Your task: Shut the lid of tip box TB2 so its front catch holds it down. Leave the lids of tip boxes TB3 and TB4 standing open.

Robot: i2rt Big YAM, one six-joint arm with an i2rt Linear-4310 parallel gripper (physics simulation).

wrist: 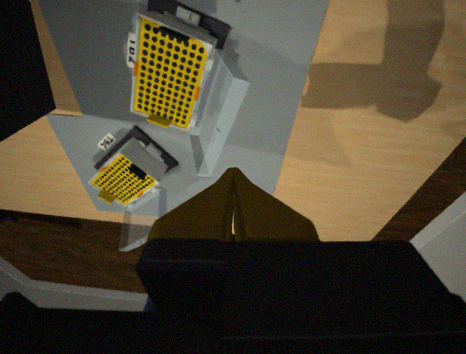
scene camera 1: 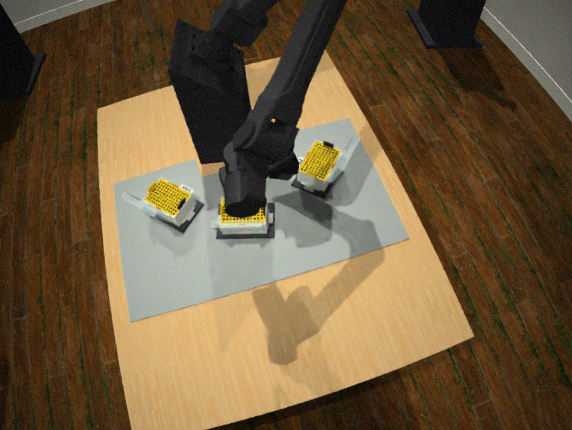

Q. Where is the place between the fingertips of my gripper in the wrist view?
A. At 233,176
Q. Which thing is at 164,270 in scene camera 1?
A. A grey mat.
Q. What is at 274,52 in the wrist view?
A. A grey mat.
